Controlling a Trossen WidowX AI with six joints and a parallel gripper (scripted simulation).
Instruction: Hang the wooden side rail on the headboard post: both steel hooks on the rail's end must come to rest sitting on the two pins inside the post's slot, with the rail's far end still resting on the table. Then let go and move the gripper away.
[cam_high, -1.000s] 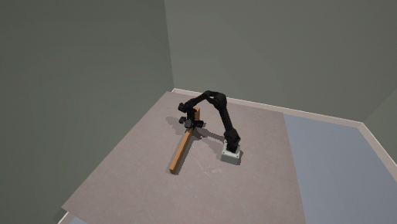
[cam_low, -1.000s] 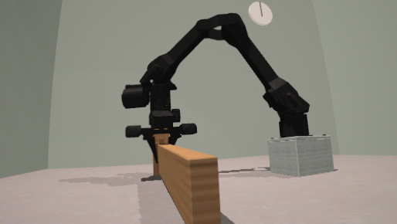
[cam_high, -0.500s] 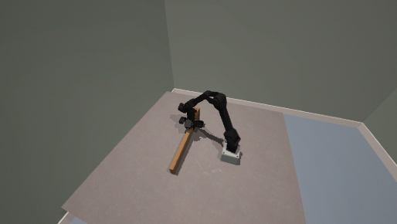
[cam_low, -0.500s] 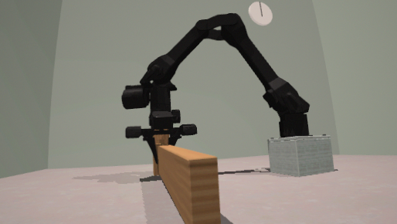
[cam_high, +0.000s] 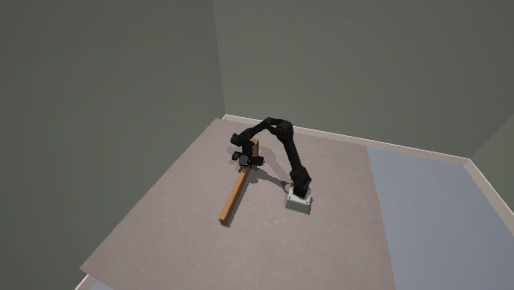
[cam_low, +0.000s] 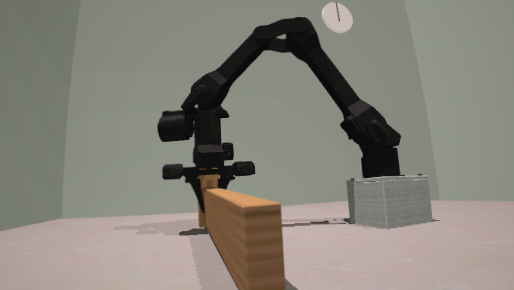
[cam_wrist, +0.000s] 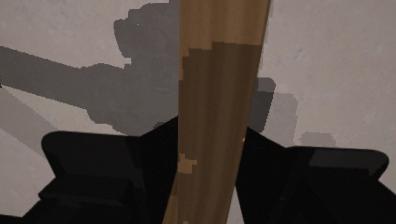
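Right now the headboard post is 2 cm ahead of my gripper tip, 10 cm to the right of it and 5 cm above it.
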